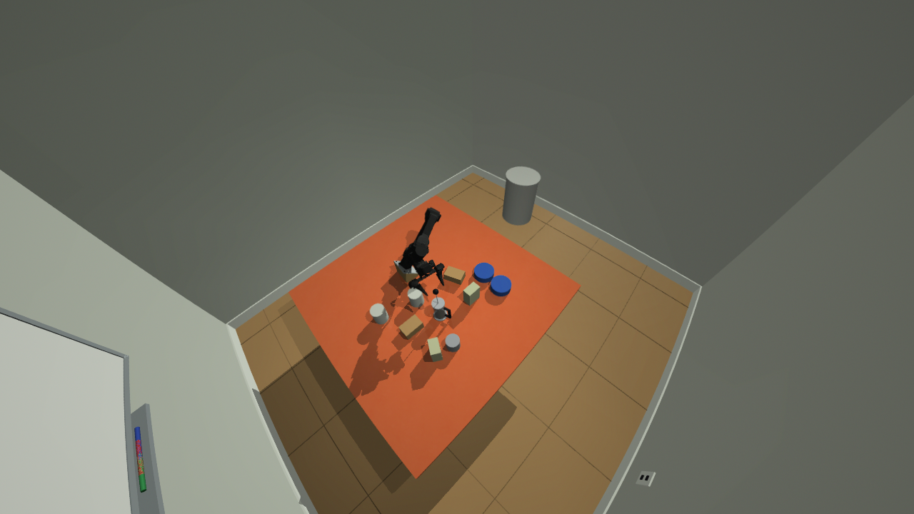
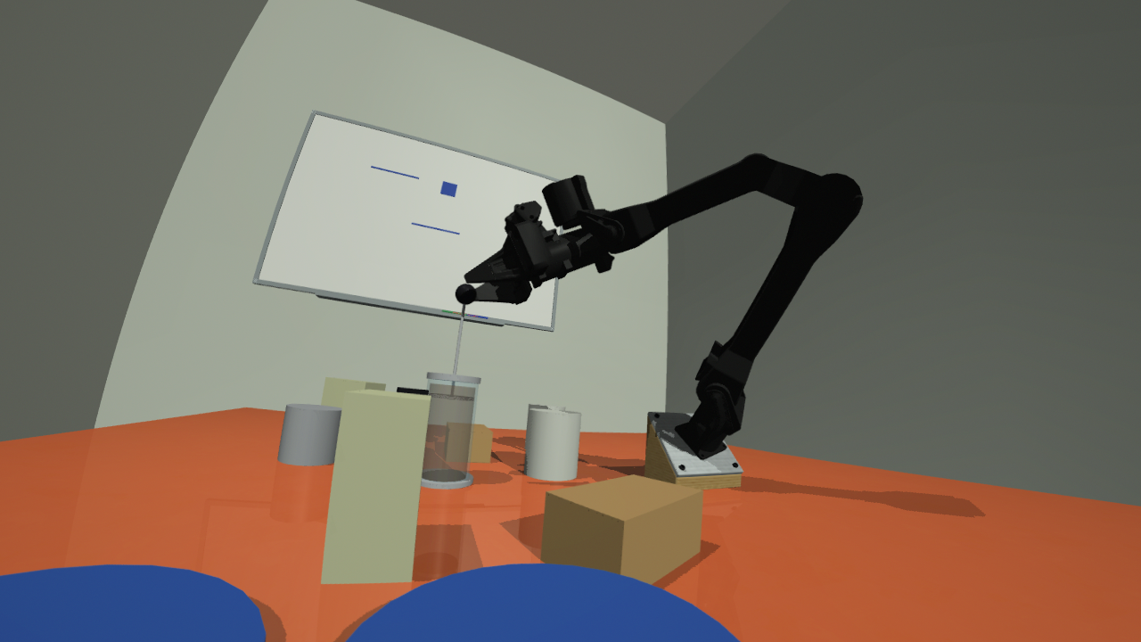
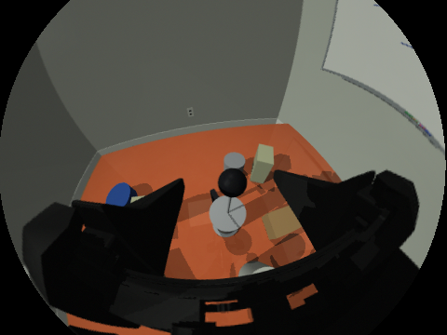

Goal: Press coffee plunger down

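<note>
Now: the coffee press 1 cm ahead of my gripper tip and 13 cm below it.
</note>
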